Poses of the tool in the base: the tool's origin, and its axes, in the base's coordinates. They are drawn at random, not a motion.
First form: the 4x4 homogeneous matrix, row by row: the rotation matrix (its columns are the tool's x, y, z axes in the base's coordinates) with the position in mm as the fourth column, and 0 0 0 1 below. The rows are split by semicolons.
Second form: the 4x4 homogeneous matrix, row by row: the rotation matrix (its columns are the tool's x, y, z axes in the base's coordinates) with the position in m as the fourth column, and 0 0 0 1 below. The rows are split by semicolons. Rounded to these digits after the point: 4 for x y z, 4 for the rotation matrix.
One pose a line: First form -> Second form
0.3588, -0.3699, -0.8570, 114.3; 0.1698, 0.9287, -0.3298, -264.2; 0.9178, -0.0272, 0.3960, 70.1; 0, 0, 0, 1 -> 0.3588, -0.3699, -0.8570, 0.1143; 0.1698, 0.9287, -0.3298, -0.2642; 0.9178, -0.0272, 0.3960, 0.0701; 0, 0, 0, 1
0.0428, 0.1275, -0.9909, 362.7; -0.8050, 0.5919, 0.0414, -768.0; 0.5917, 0.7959, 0.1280, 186.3; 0, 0, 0, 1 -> 0.0428, 0.1275, -0.9909, 0.3627; -0.8050, 0.5919, 0.0414, -0.7680; 0.5917, 0.7959, 0.1280, 0.1863; 0, 0, 0, 1
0.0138, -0.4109, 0.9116, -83.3; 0.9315, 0.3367, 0.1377, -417.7; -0.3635, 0.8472, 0.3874, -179.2; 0, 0, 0, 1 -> 0.0138, -0.4109, 0.9116, -0.0833; 0.9315, 0.3367, 0.1377, -0.4177; -0.3635, 0.8472, 0.3874, -0.1792; 0, 0, 0, 1
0.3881, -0.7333, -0.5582, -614.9; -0.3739, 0.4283, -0.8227, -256.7; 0.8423, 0.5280, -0.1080, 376.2; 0, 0, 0, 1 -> 0.3881, -0.7333, -0.5582, -0.6149; -0.3739, 0.4283, -0.8227, -0.2567; 0.8423, 0.5280, -0.1080, 0.3762; 0, 0, 0, 1
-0.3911, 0.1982, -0.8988, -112.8; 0.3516, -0.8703, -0.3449, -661.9; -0.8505, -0.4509, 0.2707, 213.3; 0, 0, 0, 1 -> -0.3911, 0.1982, -0.8988, -0.1128; 0.3516, -0.8703, -0.3449, -0.6619; -0.8505, -0.4509, 0.2707, 0.2133; 0, 0, 0, 1
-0.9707, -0.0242, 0.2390, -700.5; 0.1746, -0.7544, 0.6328, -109.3; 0.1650, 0.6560, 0.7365, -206.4; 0, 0, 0, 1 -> -0.9707, -0.0242, 0.2390, -0.7005; 0.1746, -0.7544, 0.6328, -0.1093; 0.1650, 0.6560, 0.7365, -0.2064; 0, 0, 0, 1
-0.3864, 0.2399, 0.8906, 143.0; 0.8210, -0.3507, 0.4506, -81.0; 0.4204, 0.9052, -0.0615, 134.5; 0, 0, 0, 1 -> -0.3864, 0.2399, 0.8906, 0.1430; 0.8210, -0.3507, 0.4506, -0.0810; 0.4204, 0.9052, -0.0615, 0.1345; 0, 0, 0, 1
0.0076, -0.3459, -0.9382, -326.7; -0.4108, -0.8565, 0.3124, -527.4; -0.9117, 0.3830, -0.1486, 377.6; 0, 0, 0, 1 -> 0.0076, -0.3459, -0.9382, -0.3267; -0.4108, -0.8565, 0.3124, -0.5274; -0.9117, 0.3830, -0.1486, 0.3776; 0, 0, 0, 1
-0.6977, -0.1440, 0.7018, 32.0; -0.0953, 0.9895, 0.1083, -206.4; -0.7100, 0.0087, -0.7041, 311.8; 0, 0, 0, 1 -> -0.6977, -0.1440, 0.7018, 0.0320; -0.0953, 0.9895, 0.1083, -0.2064; -0.7100, 0.0087, -0.7041, 0.3118; 0, 0, 0, 1
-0.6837, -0.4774, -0.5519, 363.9; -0.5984, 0.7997, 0.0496, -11.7; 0.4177, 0.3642, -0.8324, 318.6; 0, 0, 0, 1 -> -0.6837, -0.4774, -0.5519, 0.3639; -0.5984, 0.7997, 0.0496, -0.0117; 0.4177, 0.3642, -0.8324, 0.3186; 0, 0, 0, 1
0.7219, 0.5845, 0.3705, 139.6; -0.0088, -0.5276, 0.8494, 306.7; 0.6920, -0.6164, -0.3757, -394.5; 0, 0, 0, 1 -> 0.7219, 0.5845, 0.3705, 0.1396; -0.0088, -0.5276, 0.8494, 0.3067; 0.6920, -0.6164, -0.3757, -0.3945; 0, 0, 0, 1
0.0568, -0.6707, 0.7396, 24.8; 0.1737, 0.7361, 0.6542, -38.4; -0.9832, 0.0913, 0.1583, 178.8; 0, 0, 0, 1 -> 0.0568, -0.6707, 0.7396, 0.0248; 0.1737, 0.7361, 0.6542, -0.0384; -0.9832, 0.0913, 0.1583, 0.1788; 0, 0, 0, 1
